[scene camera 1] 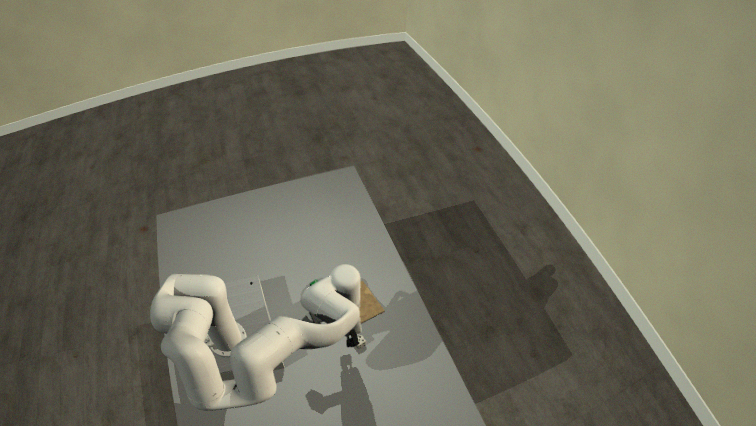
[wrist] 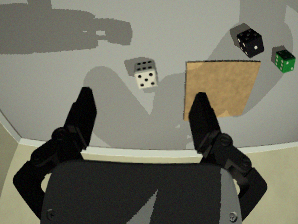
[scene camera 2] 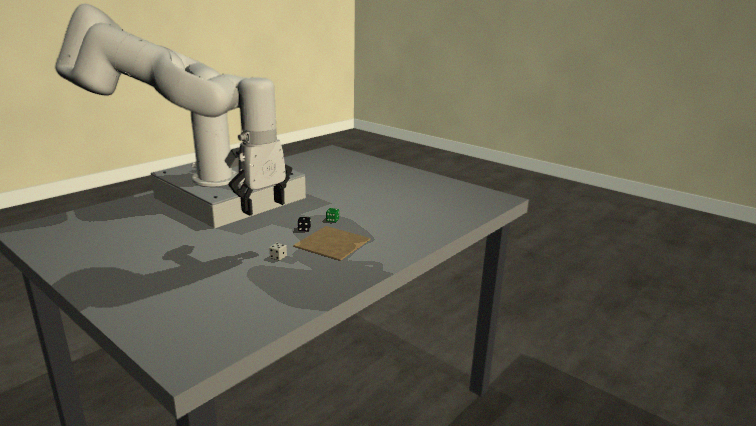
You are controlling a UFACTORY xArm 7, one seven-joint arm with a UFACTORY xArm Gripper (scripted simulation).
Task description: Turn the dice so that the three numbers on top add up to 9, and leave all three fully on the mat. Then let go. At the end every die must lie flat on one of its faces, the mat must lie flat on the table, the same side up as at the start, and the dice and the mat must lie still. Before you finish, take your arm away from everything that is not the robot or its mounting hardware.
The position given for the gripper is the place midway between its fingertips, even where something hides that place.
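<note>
Scene camera 2 shows the gripper (scene camera 2: 263, 208) and a tan mat (scene camera 2: 337, 244). In the wrist view you get the tan mat (wrist: 228, 83) again, and the gripper (wrist: 143, 101) as well.
</note>
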